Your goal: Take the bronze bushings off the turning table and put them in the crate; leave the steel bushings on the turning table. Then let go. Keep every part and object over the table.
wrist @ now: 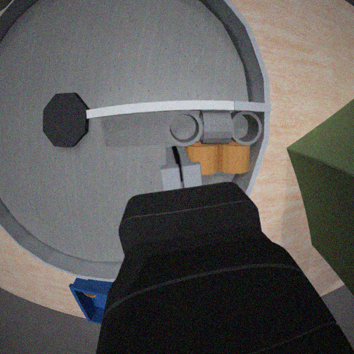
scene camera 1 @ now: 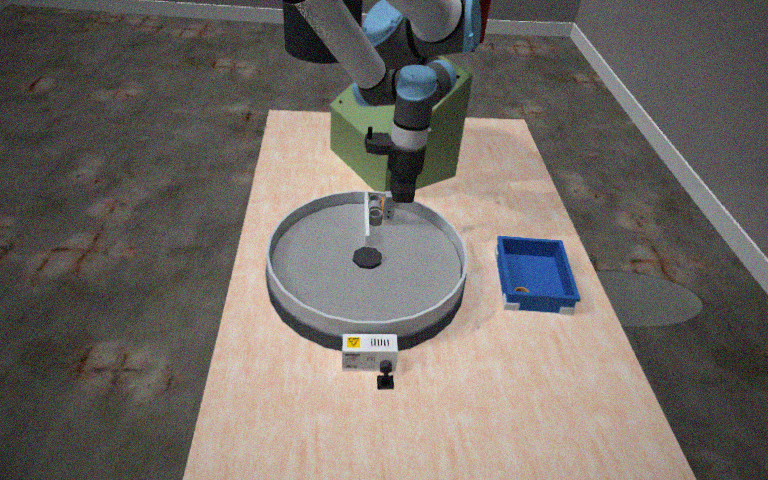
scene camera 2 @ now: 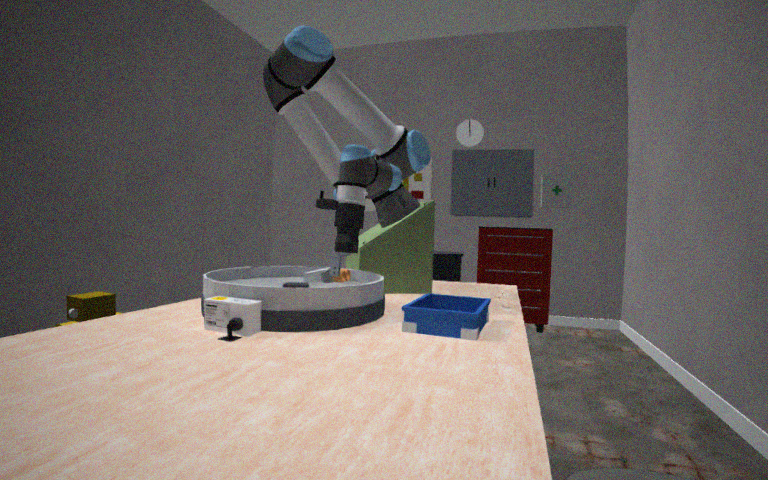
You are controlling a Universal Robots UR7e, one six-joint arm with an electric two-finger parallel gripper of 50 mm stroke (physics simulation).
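Frame: origin at the arm's base, x ahead, y left, z up, level; millimetres.
Where they show: gripper, fingertip midpoint: [scene camera 1: 387, 218] [scene camera 2: 335, 276]; arm's base, link origin: [scene camera 2: 401, 216].
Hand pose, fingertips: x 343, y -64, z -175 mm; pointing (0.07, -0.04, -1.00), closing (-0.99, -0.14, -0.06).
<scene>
Things, the pixels of their top centre, and the offset from my fingertips. "*": a spot on its surface instead.
- blue crate, top centre: [scene camera 2: 449, 302] [scene camera 1: 536, 265] 21 mm down, 109 mm ahead, 328 mm left
- bronze bushing, top centre: [scene camera 1: 522, 292] 41 mm down, 174 mm ahead, 290 mm left
- pale bar, surface spot: [scene camera 1: 366, 217] * 12 mm up, 18 mm ahead, 48 mm right
- black hub, top centre: [scene camera 1: 367, 256] [scene camera 2: 295, 283] 10 mm down, 124 mm ahead, 40 mm right
- white box, top centre: [scene camera 1: 370, 342] [scene camera 2: 232, 300] 13 mm down, 357 mm ahead, 27 mm right
- small black knob, surface spot: [scene camera 1: 385, 376] * 49 mm down, 403 mm ahead, 5 mm left
My gripper [scene camera 1: 388, 212] [scene camera 2: 338, 271] [wrist: 174, 157] is shut and empty, pointing down inside the rim of the turning table [scene camera 1: 317, 271] [scene camera 2: 294, 296] [wrist: 125, 60]. Two bronze bushings [wrist: 201, 159] [wrist: 235, 159] lie side by side, right beside the fingertips in the wrist view; orange also shows in scene camera 1, partly hidden. Three steel bushings [wrist: 185, 128] [wrist: 217, 125] [wrist: 246, 128] stand or lie in a row between the bronze ones and a pale bar. The blue crate [scene camera 1: 538, 302] [scene camera 2: 441, 322] [wrist: 100, 285] holds a bronze bushing [scene camera 1: 521, 290] [wrist: 89, 295] near its front left corner.
The pale bar [scene camera 1: 366, 217] [wrist: 165, 106] runs from near the black hub [scene camera 1: 367, 257] [wrist: 66, 120] to the table's rim. A white box [scene camera 1: 369, 352] [scene camera 2: 232, 315] and a small black knob [scene camera 1: 385, 376] stand in front. The green pedestal [scene camera 1: 362, 135] [scene camera 2: 396, 254] [wrist: 325, 165] stands behind.
</scene>
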